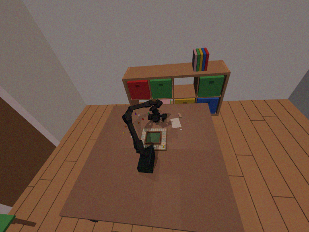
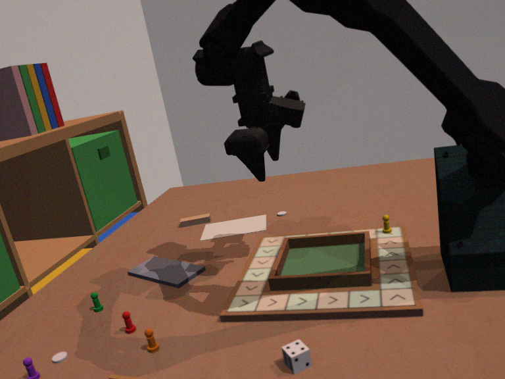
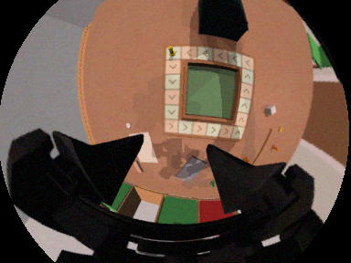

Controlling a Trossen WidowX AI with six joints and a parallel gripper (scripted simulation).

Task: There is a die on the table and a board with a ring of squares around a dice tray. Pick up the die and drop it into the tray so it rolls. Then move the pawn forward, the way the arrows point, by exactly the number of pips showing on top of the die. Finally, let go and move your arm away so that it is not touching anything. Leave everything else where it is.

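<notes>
Now: gripper tip 80 mm past the white die, 310 mm to the right of it and 150 mm above it. Round my gripper tip: white sheet (150 mm ahead, 150 mm to the right, 170 mm below); then yellow pawn (190 mm behind, 50 mm to the right, 140 mm below); then green tray floor (90 mm behind, 70 mm to the left, 160 mm below).
</notes>
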